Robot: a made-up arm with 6 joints.
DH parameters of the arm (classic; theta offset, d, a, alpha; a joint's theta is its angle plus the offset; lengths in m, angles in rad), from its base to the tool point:
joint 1: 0 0.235 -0.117 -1.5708
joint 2: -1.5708 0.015 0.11 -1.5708
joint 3: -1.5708 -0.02 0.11 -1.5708
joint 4: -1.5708 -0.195 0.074 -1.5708
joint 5: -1.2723 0 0.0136 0
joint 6: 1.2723 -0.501 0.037 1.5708
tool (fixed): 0 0.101 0 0
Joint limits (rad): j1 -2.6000..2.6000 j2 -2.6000..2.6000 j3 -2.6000..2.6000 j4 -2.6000..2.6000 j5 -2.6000..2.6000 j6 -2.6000..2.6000
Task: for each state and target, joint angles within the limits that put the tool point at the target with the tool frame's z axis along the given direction. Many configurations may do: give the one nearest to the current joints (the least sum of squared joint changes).
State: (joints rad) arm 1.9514 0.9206 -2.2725 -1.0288 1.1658 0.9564
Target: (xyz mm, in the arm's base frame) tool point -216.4 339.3 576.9 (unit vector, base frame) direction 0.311 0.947 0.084
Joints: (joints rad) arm 1.7333 1.1805 -2.5387 -0.3783 1.5417 1.3179
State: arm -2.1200 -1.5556 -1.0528 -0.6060 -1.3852 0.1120
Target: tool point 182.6 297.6 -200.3 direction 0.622 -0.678 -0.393
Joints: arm -2.4616 -1.2256 -0.5164 -1.1358 -1.3390 0.1629
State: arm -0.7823 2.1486 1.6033 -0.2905 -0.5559 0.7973
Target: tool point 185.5 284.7 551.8 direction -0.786 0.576 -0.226
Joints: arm -1.1396 1.7625 2.0850 -0.8726 -0.3495 0.9898
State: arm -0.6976 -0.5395 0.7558 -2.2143 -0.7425 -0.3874
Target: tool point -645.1 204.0 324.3 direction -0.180 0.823 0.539
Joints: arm 0.0438 0.0200 1.1543 -1.3859 -1.2790 -0.8649
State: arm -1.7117 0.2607 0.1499 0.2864 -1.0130 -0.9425
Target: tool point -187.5 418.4 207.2 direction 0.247 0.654 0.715
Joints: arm -1.3515 0.9947 0.8487 -0.1913 -1.0830 -0.8499
